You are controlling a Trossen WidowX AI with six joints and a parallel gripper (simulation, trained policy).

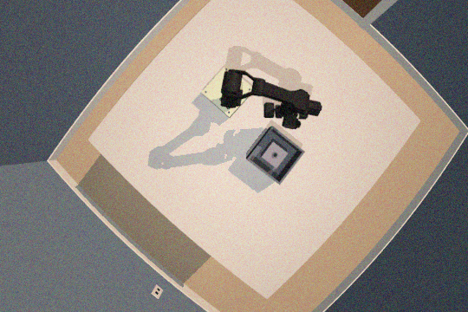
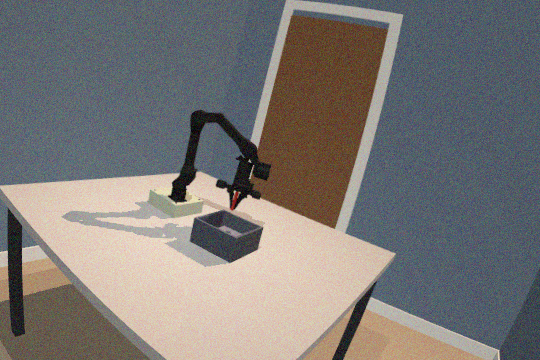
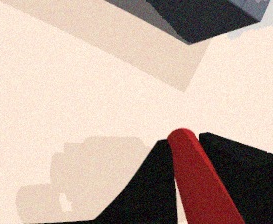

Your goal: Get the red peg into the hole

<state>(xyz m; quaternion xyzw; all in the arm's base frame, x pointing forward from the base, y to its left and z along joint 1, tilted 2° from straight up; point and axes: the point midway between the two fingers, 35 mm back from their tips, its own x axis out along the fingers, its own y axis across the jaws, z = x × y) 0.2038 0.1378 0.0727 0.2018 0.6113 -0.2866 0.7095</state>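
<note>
Right now the bottom plate is 130 mm to the right of my gripper tip, 120 mm ahead of it and 50 mm below it. The rest, counted from my gripper tip: red peg 30 mm above, 10 mm to the left; grey box 130 mm to the right, 120 mm ahead, 70 mm below.
</note>
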